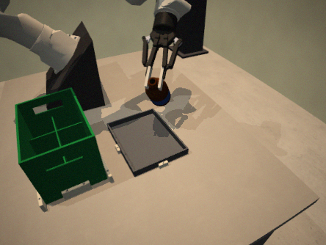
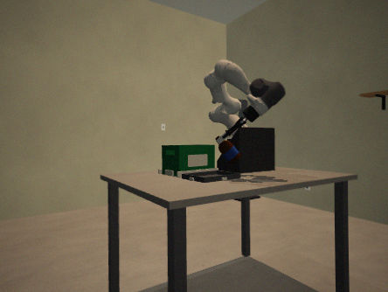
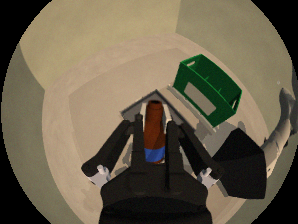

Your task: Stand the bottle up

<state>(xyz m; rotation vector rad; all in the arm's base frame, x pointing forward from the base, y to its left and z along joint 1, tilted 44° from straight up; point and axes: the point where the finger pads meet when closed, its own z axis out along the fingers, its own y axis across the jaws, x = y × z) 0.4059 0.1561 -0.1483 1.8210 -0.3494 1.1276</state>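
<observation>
Now: the bottle 50 mm below my hand, 20 mm behind it and 10 mm to the left of it. The rest, counted from my hand: green crate 320 mm to the right, 130 mm below; then dark tray 200 mm below, 60 mm to the right, 30 mm ahead.
</observation>
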